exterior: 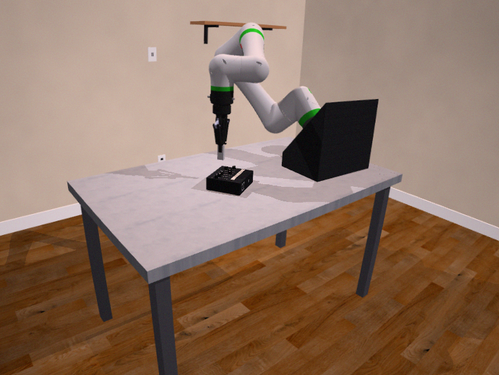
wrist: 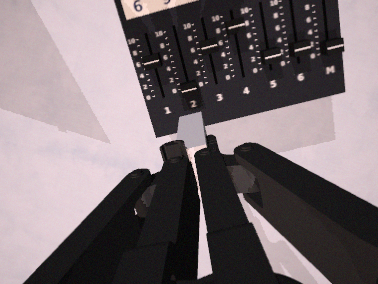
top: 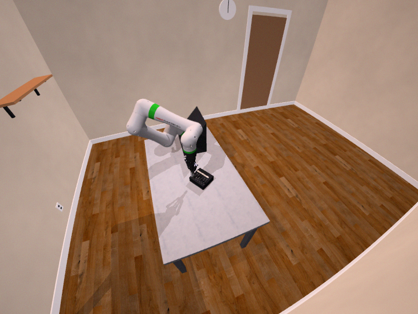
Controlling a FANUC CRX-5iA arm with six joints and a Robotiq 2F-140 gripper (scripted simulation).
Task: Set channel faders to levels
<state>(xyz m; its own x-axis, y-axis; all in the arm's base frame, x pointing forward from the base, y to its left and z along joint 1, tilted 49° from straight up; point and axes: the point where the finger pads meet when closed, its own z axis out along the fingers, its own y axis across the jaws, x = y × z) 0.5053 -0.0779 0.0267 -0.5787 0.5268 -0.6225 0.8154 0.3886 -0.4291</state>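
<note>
My hand is 60 mm above the channel 1 fader cap, 50 mm past it and 30 mm to the right of it. The rest, counted from my hand: master fader cap 90 mm to the left, 80 mm ahead, 60 mm below.
</note>
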